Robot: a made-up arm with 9 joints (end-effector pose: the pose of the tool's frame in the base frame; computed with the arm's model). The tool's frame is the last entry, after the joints.
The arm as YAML. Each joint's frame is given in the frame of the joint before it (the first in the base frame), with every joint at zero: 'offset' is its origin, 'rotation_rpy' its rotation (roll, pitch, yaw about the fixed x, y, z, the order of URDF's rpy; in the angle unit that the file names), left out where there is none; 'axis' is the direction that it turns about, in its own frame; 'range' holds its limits. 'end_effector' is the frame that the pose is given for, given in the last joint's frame.
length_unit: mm
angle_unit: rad
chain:
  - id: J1
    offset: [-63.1, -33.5, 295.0]
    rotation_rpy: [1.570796, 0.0, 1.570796]
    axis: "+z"
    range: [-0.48, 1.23]
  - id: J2
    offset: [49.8, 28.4, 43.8]
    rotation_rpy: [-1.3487, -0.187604, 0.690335]
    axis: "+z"
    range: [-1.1, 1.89]
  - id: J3
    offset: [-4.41, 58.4, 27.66]
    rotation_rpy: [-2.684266, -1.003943, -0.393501]
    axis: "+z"
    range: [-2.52, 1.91]
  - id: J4
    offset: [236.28, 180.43, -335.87]
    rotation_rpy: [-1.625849, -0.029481, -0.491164]
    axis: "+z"
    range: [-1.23, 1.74]
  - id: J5
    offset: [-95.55, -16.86, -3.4]
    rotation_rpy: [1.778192, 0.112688, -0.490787]
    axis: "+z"
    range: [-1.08, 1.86]
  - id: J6
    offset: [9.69, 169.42, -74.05]
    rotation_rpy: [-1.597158, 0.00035, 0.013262]
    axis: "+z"
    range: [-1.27, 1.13]
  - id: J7
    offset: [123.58, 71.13, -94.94]
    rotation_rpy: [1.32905, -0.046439, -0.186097]
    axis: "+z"
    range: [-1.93, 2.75]
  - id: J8
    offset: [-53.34, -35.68, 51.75]
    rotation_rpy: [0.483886, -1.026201, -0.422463]
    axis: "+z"
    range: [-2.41, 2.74]
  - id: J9
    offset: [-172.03, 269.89, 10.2]
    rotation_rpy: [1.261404, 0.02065, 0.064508]
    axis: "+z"
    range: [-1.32, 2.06]
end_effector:
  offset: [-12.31, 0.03, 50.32]
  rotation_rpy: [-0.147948, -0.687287, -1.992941]
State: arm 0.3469 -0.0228 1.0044 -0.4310 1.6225 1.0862 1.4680 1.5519 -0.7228
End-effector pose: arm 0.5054 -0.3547 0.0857 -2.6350 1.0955 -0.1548
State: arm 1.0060 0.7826 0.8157 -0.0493 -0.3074 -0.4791 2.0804 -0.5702 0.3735
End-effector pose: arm 0.3711 -0.0275 0.0903 1.1575 -0.6479 -1.1695
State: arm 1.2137 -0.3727 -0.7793 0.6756 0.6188 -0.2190 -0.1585 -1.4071 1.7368
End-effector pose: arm 0.3074 -0.4383 0.2255 2.7714 0.4920 3.0476
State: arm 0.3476 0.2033 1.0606 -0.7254 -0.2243 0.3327 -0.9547 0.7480 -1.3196
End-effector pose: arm 0.6335 -0.1197 -0.0105 1.4847 0.7412 -1.6987
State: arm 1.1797 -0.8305 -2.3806 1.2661 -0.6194 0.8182 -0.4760 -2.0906 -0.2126
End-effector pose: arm -0.5399 -0.2028 0.2961 -0.5988 0.3062 -2.1290
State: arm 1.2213 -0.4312 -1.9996 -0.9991 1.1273 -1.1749 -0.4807 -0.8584 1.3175
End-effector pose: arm -0.2807 -0.6554 -0.1578 -1.2069 -1.0362 1.4880
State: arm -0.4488 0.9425 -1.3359 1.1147 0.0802 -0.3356 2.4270 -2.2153 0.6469
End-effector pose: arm -0.1771 -0.2430 0.8215 2.7716 0.2867 -0.1084
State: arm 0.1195 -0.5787 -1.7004 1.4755 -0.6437 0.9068 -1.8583 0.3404 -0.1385
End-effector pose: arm -0.1594 -0.7162 0.6571 -0.9953 -0.5200 0.7485
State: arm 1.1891 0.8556 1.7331 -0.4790 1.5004 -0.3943 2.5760 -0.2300 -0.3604
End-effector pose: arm 0.2385 0.2399 0.2774 -2.4862 -0.1073 0.8594
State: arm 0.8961 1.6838 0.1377 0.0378 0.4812 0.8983 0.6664 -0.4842 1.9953
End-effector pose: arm 0.3784 -0.1117 0.7468 -2.9195 0.3905 -2.2303
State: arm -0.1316 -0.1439 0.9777 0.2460 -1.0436 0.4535 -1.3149 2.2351 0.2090
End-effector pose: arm 0.1967 -0.4118 -0.1074 0.9353 -0.7379 2.7304
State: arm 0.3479 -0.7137 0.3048 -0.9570 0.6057 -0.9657 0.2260 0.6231 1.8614
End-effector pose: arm 0.2824 -0.4800 0.1321 0.2261 0.3288 3.1390
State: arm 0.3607 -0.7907 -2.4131 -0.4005 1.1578 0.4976 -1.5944 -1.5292 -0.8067
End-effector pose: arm -0.3263 -0.3203 0.8598 -2.4044 -0.5281 3.1063
